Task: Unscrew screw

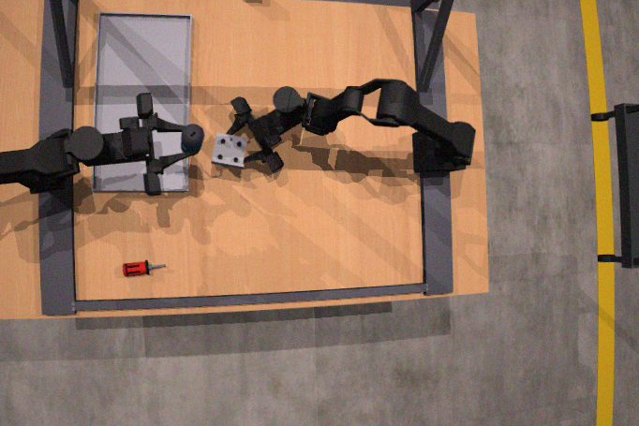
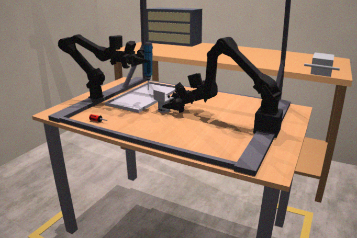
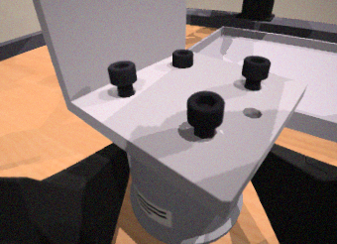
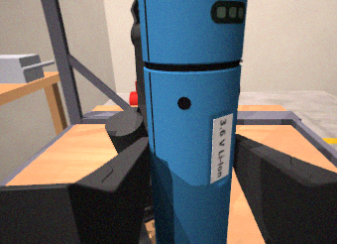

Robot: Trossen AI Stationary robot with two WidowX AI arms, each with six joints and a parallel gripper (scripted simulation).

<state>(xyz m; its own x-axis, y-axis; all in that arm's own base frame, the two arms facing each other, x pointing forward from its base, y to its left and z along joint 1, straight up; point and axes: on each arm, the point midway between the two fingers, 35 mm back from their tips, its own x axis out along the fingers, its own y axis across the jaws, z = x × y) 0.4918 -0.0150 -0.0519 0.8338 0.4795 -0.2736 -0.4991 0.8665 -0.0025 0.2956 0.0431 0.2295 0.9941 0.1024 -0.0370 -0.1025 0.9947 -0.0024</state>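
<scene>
Now: the grey cylinder 1 cm ahead of my left hand, 2 cm to the right of it and 1 cm below it. Round my left hand: l-shaped bracket 1 cm ahead, 2 cm to the right, 3 cm above; then bit 1 cm ahead, 11 cm to the right, 8 cm above; then shallow grey tray 12 cm behind, 22 cm to the right, 3 cm below.
</scene>
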